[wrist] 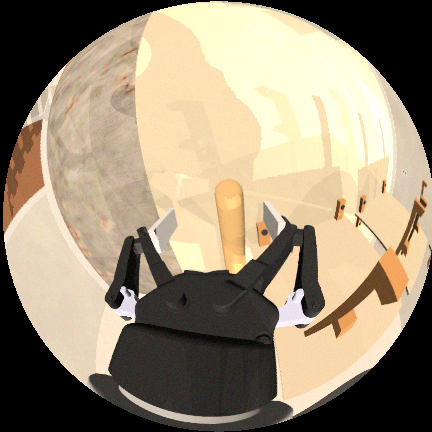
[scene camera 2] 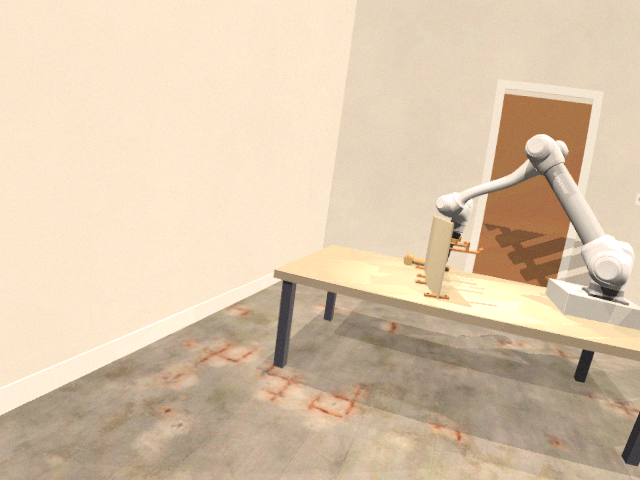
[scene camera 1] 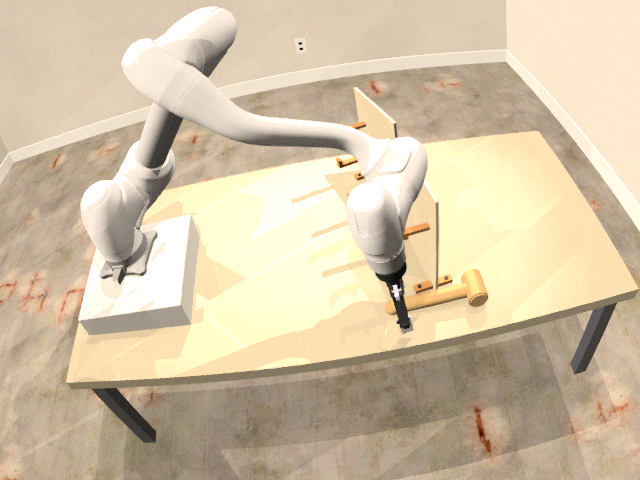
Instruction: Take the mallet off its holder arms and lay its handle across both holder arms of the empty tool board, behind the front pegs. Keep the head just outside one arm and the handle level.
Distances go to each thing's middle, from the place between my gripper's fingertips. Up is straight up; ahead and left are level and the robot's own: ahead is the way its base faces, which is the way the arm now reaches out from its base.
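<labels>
Looking at my gripper and the wooden mallet point(scene camera 1: 472, 287), I find that the gripper is 30 mm to the right of the mallet and 90 mm short of it.
</labels>
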